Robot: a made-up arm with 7 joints. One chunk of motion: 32 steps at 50 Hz.
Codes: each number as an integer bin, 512 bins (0 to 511) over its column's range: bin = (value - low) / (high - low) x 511, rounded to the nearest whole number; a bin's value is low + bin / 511 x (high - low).
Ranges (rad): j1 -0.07..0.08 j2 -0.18..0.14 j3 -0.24..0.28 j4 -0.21..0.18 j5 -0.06..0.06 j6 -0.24..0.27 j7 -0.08..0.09
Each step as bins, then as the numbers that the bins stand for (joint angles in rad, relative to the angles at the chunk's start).
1 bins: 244 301 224 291 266 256 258
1 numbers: 0.0016 0.0085 -0.0121 0.0121 0.0025 0.0155 0.0058
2 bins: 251 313 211 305 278 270 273
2 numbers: 0.0037 0.0160 -0.0253 0.0228 0.0053 0.0295 0.0108
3 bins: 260 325 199 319 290 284 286
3 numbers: 0.0063 0.0235 -0.0375 0.0335 0.0081 0.0434 0.0151
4 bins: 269 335 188 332 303 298 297
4 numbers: 0.0090 0.0298 -0.0487 0.0434 0.0112 0.0574 0.0188
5 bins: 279 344 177 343 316 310 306
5 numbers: 0.0119 0.0354 -0.0599 0.0518 0.0142 0.0694 0.0218
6 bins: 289 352 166 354 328 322 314
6 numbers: 0.0148 0.0404 -0.0711 0.0602 0.0170 0.0814 0.0245
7 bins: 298 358 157 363 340 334 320
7 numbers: 0.0175 0.0442 -0.0802 0.0670 0.0198 0.0933 0.0265
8 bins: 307 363 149 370 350 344 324
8 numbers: 0.0201 0.0473 -0.0884 0.0724 0.0222 0.1033 0.0278
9 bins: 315 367 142 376 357 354 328
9 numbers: 0.0225 0.0498 -0.0955 0.0770 0.0238 0.1133 0.0291
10 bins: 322 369 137 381 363 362 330
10 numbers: 0.0245 0.0511 -0.1006 0.0808 0.0252 0.1213 0.0298
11 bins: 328 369 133 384 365 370 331
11 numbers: 0.0263 0.0511 -0.1047 0.0831 0.0257 0.1293 0.0301
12 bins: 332 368 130 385 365 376 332
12 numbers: 0.0275 0.0505 -0.1077 0.0838 0.0257 0.1353 0.0305
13 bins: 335 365 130 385 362 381 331
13 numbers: 0.0283 0.0486 -0.1077 0.0838 0.0250 0.1403 0.0301
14 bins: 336 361 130 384 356 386 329
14 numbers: 0.0286 0.0461 -0.1077 0.0831 0.0236 0.1452 0.0295
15 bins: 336 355 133 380 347 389 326
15 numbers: 0.0286 0.0423 -0.1047 0.0800 0.0215 0.1482 0.0285
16 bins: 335 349 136 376 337 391 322
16 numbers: 0.0283 0.0386 -0.1016 0.0770 0.0191 0.1502 0.0271
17 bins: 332 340 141 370 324 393 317
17 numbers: 0.0275 0.0329 -0.0965 0.0724 0.0161 0.1522 0.0255
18 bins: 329 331 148 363 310 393 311
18 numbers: 0.0266 0.0273 -0.0894 0.0670 0.0128 0.1522 0.0235
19 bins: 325 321 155 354 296 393 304
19 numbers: 0.0254 0.0210 -0.0823 0.0602 0.0095 0.1522 0.0211
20 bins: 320 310 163 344 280 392 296
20 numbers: 0.0239 0.0141 -0.0741 0.0525 0.0058 0.1512 0.0185
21 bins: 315 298 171 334 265 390 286
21 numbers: 0.0225 0.0066 -0.0660 0.0449 0.0022 0.1492 0.0151
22 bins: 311 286 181 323 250 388 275
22 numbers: 0.0213 -0.0009 -0.0558 0.0365 -0.0013 0.1472 0.0115
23 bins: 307 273 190 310 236 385 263
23 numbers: 0.0201 -0.0090 -0.0467 0.0266 -0.0046 0.1442 0.0075
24 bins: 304 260 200 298 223 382 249
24 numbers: 0.0192 -0.0172 -0.0365 0.0174 -0.0076 0.1413 0.0028
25 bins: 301 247 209 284 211 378 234
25 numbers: 0.0184 -0.0253 -0.0273 0.0068 -0.0105 0.1373 -0.0022
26 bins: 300 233 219 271 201 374 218
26 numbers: 0.0181 -0.0341 -0.0171 -0.0032 -0.0128 0.1333 -0.0075
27 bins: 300 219 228 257 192 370 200
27 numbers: 0.0181 -0.0429 -0.0080 -0.0139 -0.0149 0.1293 -0.0135
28 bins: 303 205 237 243 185 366 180
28 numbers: 0.0189 -0.0516 0.0012 -0.0245 -0.0166 0.1253 -0.0201
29 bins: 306 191 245 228 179 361 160
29 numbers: 0.0198 -0.0604 0.0093 -0.0360 -0.0180 0.1203 -0.0268
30 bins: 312 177 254 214 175 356 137
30 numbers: 0.0216 -0.0692 0.0185 -0.0467 -0.0189 0.1153 -0.0344
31 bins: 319 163 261 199 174 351 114
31 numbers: 0.0236 -0.0779 0.0256 -0.0581 -0.0191 0.1103 -0.0421
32 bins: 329 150 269 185 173 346 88
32 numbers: 0.0266 -0.0861 0.0337 -0.0688 -0.0194 0.1053 -0.0507
